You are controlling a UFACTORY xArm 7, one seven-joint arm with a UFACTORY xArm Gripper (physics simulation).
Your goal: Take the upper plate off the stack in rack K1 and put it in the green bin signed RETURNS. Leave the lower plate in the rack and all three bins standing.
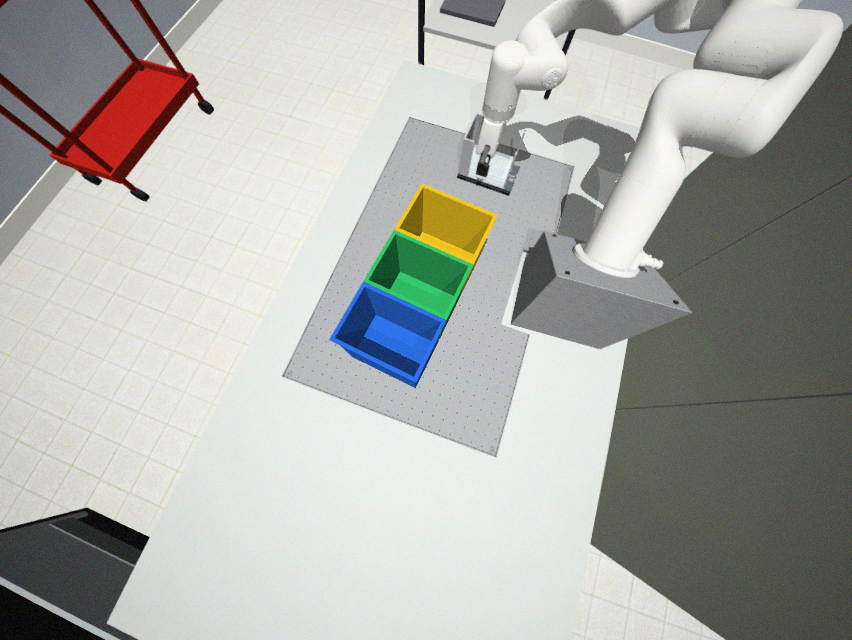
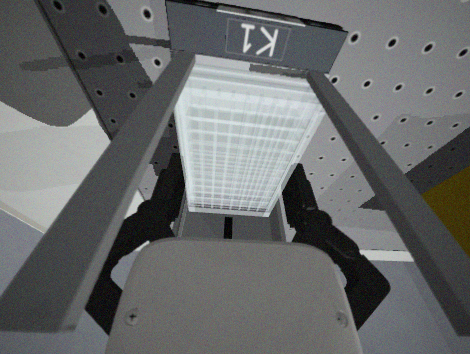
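Where they show: gripper, between the fingertips: (image 1: pixel 486 162) (image 2: pixel 236 170); arm's base, origin of its link: (image 1: pixel 604 261).
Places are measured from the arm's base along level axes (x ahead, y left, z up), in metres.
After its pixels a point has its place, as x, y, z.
Rack K1 (image 1: pixel 469 180) @(0.322, -0.270, -0.193) (image 2: pixel 210 37) @(0.209, -0.333, -0.182) stands upright at the far end of the grey board, with tall corner posts. The clear, gridded upper plate (image 1: pixel 500 170) @(0.247, -0.294, -0.151) (image 2: pixel 242 130) @(0.250, -0.313, -0.156) is at the top of its stack, inside the posts. My gripper (image 1: pixel 484 163) @(0.290, -0.314, -0.159) (image 2: pixel 236 170) @(0.290, -0.314, -0.159) is down at the rack, its black fingers against the two long sides of the upper plate, shut on it with a wide spread. The lower plate is hidden or cannot be told apart through the clear one. The green bin (image 1: pixel 413 241) @(0.378, 0.066, -0.018) stands upright in the middle of three; its RETURNS sign does not show.
The yellow bin (image 1: pixel 451 213) @(0.328, -0.058, -0.067) stands between the rack and the green bin; the blue bin (image 1: pixel 392 313) @(0.386, 0.199, -0.116) stands on the green bin's other side. All three are upright in a row on the perforated board (image 1: pixel 468 413) @(0.156, 0.349, -0.198). My arm's grey base (image 1: pixel 592 310) @(0.002, 0.105, -0.011) is right of them.
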